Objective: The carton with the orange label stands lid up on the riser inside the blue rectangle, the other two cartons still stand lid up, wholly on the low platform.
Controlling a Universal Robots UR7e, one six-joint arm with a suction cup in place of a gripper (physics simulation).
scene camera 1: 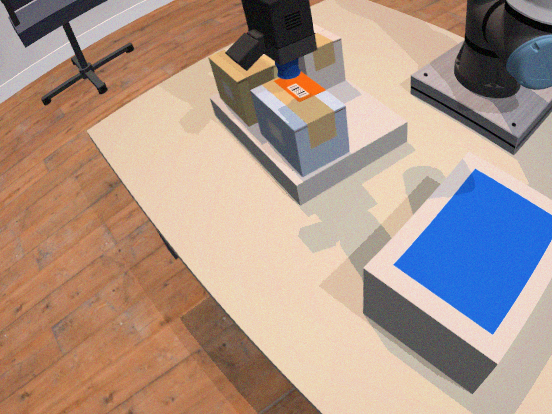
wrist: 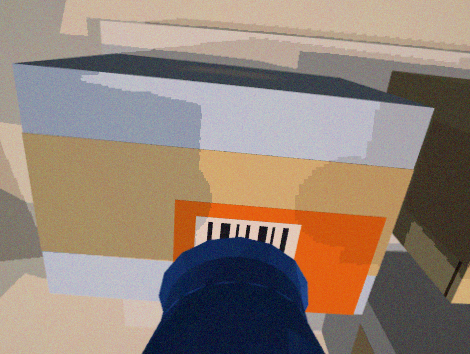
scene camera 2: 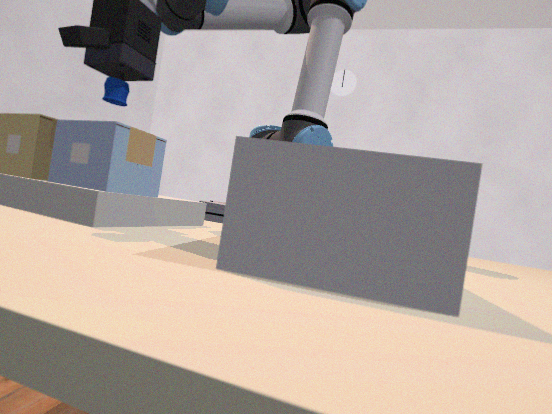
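Where they show: hand, tool point: [scene camera 1: 288, 72] [wrist: 234, 301] [scene camera 2: 114, 102]; arm's base, link origin: [scene camera 1: 487, 76].
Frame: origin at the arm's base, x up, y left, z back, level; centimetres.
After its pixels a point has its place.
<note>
The carton with the orange label [scene camera 1: 304, 123] @[z -45.2, x 9.6, y -1.1 cm] [scene camera 2: 95, 167] @[z -47.2, x 2.9, y -3.7 cm] [wrist: 300, 135] @[z -45.6, x 9.6, y -10.1 cm] is pale blue-grey and stands lid up at the near corner of the low platform [scene camera 1: 377, 120] @[z -29.1, x -0.2, y -3.8 cm] [scene camera 2: 150, 212] @[z -39.7, x -2.7, y 0.0 cm]. My suction cup [scene camera 1: 288, 76] [scene camera 2: 115, 103] [wrist: 234, 246] is off and hangs above its lid, over the label, with a gap seen in scene camera 2. A tan carton [scene camera 1: 235, 95] @[z -47.6, x 5.7, y -20.3 cm] [scene camera 2: 17, 155] @[z -47.6, x 3.2, y -22.2 cm] [wrist: 437, 155] @[z -44.3, x 6.3, y -17.5 cm] stands lid up on the platform beside it. A third, greyish carton [scene camera 1: 334, 68] @[z -27.9, x 3.9, y -17.4 cm] stands behind, partly hidden by the gripper. The riser [scene camera 1: 420, 312] @[z -50.9, x 6.3, y 30.2 cm] [scene camera 2: 350, 225] @[z -50.5, x 0.7, y 32.3 cm] bears the blue rectangle [scene camera 1: 480, 250] @[z -39.9, x 7.1, y 29.3 cm].
The robot's base plate [scene camera 1: 470, 112] @[z -11.9, x -1.2, y 4.7 cm] sits on the table [scene camera 1: 200, 200] @[z -61.7, x -4.9, y -12.0 cm] [scene camera 2: 150, 310] @[z -62.8, x -5.0, y 24.4 cm] behind the riser. The table edge runs along the left in scene camera 1. A dark stand [scene camera 1: 85, 67] is on the floor beyond it.
</note>
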